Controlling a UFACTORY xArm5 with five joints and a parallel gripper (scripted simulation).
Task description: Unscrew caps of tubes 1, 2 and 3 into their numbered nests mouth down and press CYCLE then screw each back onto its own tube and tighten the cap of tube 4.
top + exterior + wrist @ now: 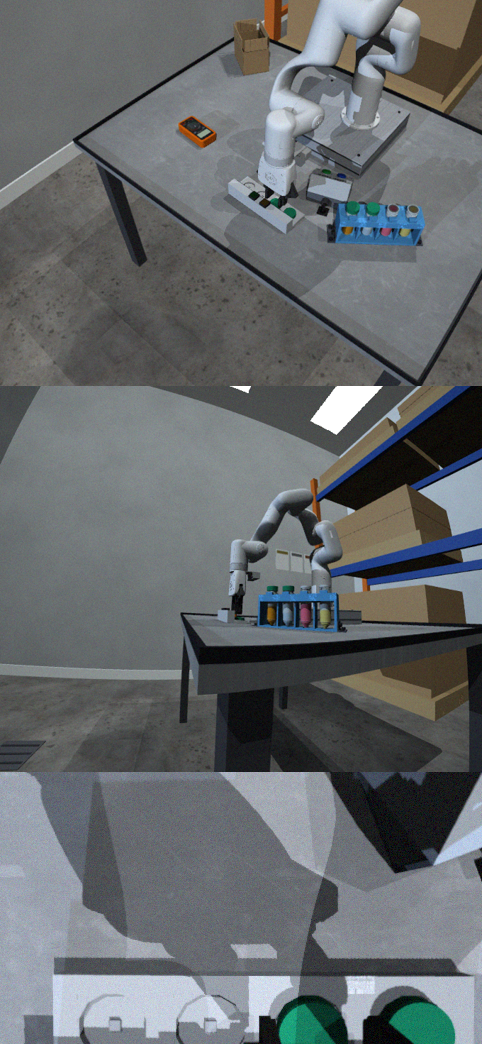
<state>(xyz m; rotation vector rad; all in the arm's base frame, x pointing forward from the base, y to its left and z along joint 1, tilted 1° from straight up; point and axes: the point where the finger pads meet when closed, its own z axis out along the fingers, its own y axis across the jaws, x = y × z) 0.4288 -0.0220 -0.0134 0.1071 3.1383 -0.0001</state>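
Right now the threaded neck is 7 cm behind my hand, 25 cm to the left of it and 6 cm above it. Round my hand: green key 15 cm behind, 7 cm to the left, 2 cm above; blue key 17 cm behind, 11 cm to the left, 2 cm above; key housing 14 cm behind, 9 cm to the left.
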